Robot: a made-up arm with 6 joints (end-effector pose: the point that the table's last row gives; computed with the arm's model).
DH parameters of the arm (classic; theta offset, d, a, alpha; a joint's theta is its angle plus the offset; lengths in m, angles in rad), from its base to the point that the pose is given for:
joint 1: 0 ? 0 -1.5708
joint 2: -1.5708 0 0.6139 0
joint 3: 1.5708 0.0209 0 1.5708
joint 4: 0 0.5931 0 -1.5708
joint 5: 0 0 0 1.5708
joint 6: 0 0.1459 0 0
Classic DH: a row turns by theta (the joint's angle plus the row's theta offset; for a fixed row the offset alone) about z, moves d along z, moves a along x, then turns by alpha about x.
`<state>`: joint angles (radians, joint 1 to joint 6).
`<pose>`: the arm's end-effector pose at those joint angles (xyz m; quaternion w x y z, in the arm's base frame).
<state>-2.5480 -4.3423 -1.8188 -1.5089 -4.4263 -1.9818</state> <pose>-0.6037 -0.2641 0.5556 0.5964 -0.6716 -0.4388 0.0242</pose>
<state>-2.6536 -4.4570 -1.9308 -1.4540 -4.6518 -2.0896</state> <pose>-0.5437 -0.1485 0.6587 0.6866 -0.6309 -0.3550 0.0674</pose>
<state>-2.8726 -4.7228 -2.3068 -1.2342 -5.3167 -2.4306</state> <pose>-0.2019 0.0402 0.7605 0.8937 -0.4462 0.0085 0.0470</pose>
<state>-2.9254 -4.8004 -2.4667 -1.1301 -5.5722 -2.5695</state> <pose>-0.0610 0.0534 0.7083 0.9087 -0.3747 0.1841 -0.0059</pose>
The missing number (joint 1, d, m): 0.2309
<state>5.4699 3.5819 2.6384 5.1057 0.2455 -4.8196</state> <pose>-0.2108 0.2056 0.4096 0.9601 0.1046 -0.0457 -0.2554</pose>
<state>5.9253 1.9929 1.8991 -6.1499 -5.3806 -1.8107</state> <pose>0.0229 0.0300 -0.4431 0.3387 0.3993 -0.5494 -0.6511</pose>
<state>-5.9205 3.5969 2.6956 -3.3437 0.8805 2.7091</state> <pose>-0.3649 -0.0920 0.3665 0.8983 0.1225 -0.4039 -0.1225</pose>
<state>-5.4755 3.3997 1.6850 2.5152 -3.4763 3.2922</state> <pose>-0.4466 -0.3961 -0.2332 0.2548 -0.0687 0.8894 0.3733</pose>
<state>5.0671 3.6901 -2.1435 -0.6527 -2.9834 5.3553</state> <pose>0.0773 -0.1083 -0.2638 0.5213 -0.3334 -0.5816 -0.5281</pose>
